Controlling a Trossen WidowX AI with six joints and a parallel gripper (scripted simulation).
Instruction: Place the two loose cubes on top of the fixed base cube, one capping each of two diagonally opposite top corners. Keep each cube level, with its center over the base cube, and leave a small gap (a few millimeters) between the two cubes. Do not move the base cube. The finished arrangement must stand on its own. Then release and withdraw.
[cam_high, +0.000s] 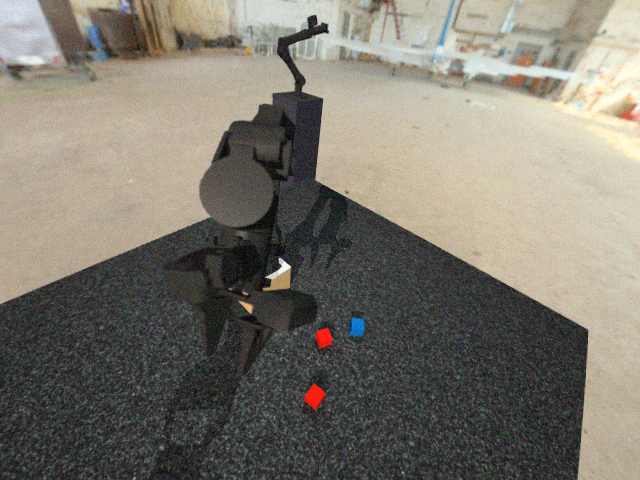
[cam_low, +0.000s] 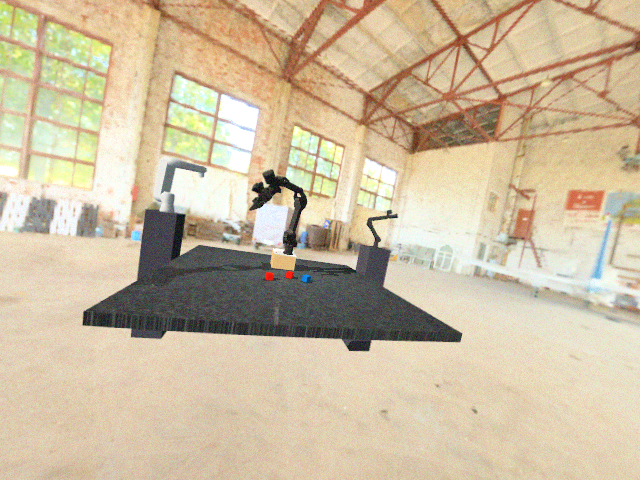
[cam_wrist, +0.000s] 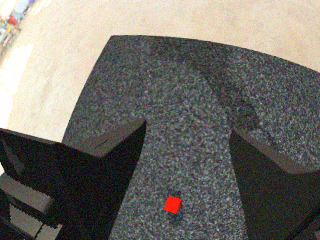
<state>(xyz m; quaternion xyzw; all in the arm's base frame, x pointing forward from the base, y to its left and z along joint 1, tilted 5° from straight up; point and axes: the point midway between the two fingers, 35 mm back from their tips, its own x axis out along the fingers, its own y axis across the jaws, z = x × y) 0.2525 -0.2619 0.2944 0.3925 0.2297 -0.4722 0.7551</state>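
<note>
Now: the blue cube 360 mm to the left of my gripper tip and 340 mm below it.
</note>
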